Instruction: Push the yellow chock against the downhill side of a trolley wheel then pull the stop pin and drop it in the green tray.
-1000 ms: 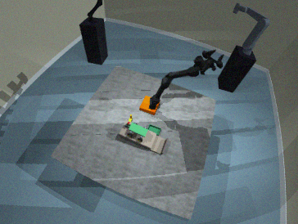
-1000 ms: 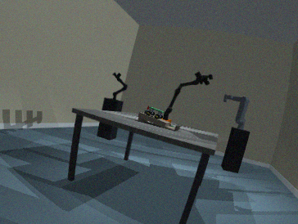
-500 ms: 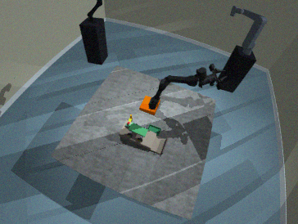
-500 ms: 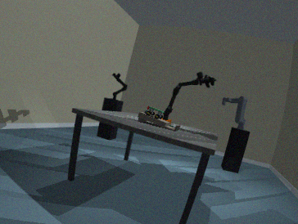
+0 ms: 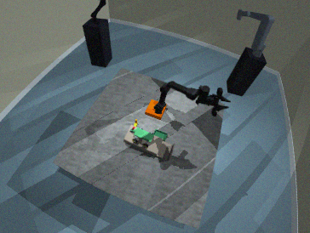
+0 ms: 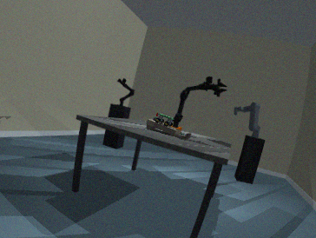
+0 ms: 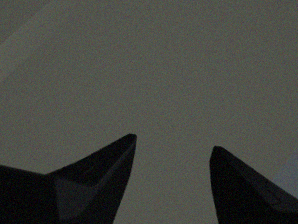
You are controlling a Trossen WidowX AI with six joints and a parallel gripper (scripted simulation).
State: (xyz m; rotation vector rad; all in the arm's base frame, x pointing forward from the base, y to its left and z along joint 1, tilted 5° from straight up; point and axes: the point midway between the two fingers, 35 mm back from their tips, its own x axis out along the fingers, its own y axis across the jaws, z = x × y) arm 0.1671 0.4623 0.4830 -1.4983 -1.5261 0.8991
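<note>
My gripper tip is 63 cm to the left of the yellow chock and 55 cm above it. Also, from my gripper tip: beige ramp: 15 cm ahead, 52 cm to the right, 52 cm below; then green trolley: 15 cm ahead, 53 cm to the right, 45 cm below; then green tray: 4 cm ahead, 39 cm to the right, 57 cm below.
</note>
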